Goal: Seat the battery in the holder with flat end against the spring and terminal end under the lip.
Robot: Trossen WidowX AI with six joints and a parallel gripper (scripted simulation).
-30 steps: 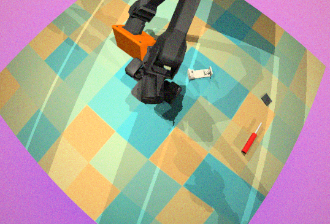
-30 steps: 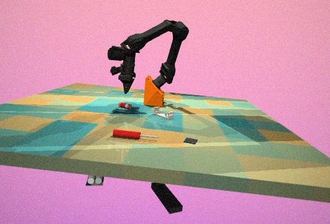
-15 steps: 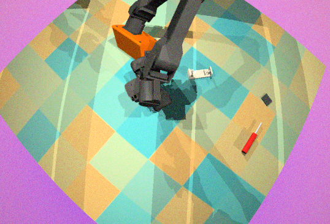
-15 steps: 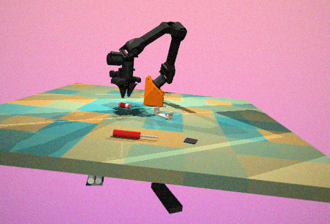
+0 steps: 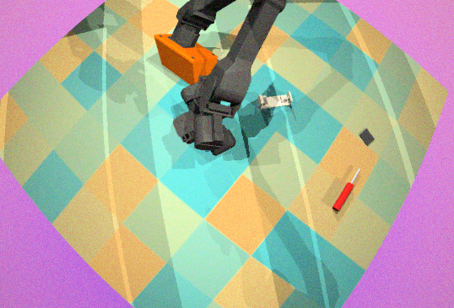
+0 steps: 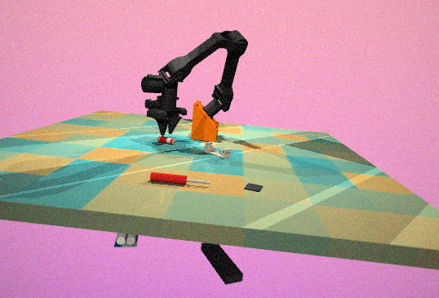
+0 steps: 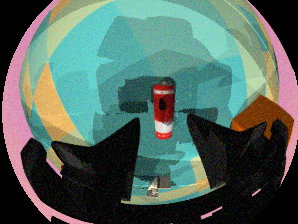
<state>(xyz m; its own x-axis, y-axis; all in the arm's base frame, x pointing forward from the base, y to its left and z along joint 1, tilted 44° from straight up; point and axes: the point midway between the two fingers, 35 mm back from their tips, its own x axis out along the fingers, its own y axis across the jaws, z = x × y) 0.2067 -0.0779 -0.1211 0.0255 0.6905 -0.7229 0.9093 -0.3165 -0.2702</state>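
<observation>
My gripper tip is now 2 cm above the battery. From my gripper tip the other things lie so: red-handled screwdriver: 44 cm ahead, 12 cm to the left, 2 cm below; black square: 42 cm ahead, 30 cm to the left, 3 cm below.
</observation>
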